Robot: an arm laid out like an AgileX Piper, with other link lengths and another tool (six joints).
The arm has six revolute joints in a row. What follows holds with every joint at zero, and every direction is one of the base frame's.
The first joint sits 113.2 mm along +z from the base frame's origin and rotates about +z.
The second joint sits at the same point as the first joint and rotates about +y.
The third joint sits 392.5 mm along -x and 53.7 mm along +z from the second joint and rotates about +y.
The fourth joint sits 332.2 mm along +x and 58.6 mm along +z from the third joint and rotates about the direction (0.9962, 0, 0.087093).
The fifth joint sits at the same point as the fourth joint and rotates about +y.
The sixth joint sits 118.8 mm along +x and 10.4 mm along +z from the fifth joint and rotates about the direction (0.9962, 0, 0.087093).
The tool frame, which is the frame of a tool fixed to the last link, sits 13.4 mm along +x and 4 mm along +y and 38 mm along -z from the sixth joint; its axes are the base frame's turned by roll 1.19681, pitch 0.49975 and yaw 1.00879 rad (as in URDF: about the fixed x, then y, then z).
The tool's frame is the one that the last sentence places.
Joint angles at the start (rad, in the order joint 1, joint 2, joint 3, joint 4, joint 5, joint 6):
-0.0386, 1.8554, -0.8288, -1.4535, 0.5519, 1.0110
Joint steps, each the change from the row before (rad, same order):
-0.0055, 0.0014, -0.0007, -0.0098, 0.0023, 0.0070
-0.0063, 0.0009, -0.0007, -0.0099, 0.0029, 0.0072
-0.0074, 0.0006, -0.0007, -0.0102, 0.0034, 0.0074
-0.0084, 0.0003, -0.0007, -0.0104, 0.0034, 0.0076
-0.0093, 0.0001, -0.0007, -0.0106, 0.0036, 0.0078
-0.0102, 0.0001, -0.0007, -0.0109, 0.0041, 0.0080
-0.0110, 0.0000, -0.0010, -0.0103, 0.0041, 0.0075
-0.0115, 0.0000, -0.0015, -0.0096, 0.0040, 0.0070
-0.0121, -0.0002, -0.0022, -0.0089, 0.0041, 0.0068
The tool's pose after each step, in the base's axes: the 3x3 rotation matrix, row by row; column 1 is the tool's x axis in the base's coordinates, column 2 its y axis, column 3 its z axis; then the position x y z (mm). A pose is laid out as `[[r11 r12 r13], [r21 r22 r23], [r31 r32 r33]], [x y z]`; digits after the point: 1 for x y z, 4 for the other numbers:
[[-0.3277 0.7033 0.6309], [0.1862 0.7027 -0.6866], [-0.9263 -0.1075 -0.3612]], [404.4 -96.2 113.1]
[[-0.3239 0.7072 0.6284], [0.1832 0.6986 -0.6917], [-0.9282 -0.1089 -0.3558]], [404.5 -99.3 113.4]
[[-0.3196 0.7121 0.6252], [0.1802 0.6934 -0.6977], [-0.9303 -0.1103 -0.3499]], [404.4 -102.9 113.8]
[[-0.3147 0.7176 0.6213], [0.1773 0.6875 -0.7042], [-0.9325 -0.1115 -0.3436]], [404.2 -106.9 114.4]
[[-0.3094 0.7238 0.6168], [0.1745 0.6808 -0.7114], [-0.9348 -0.1125 -0.3369]], [403.9 -111.2 115.1]
[[-0.3039 0.7306 0.6114], [0.1714 0.6732 -0.7193], [-0.9372 -0.1137 -0.3298]], [403.4 -116.0 115.8]
[[-0.2981 0.7380 0.6054], [0.1687 0.6650 -0.7276], [-0.9395 -0.1148 -0.3227]], [402.9 -121.1 116.6]
[[-0.2919 0.7458 0.5988], [0.1662 0.6561 -0.7361], [-0.9419 -0.1154 -0.3155]], [402.4 -126.4 117.6]
[[-0.2849 0.7542 0.5916], [0.1641 0.6464 -0.7451], [-0.9444 -0.1152 -0.3079]], [401.9 -131.9 118.7]

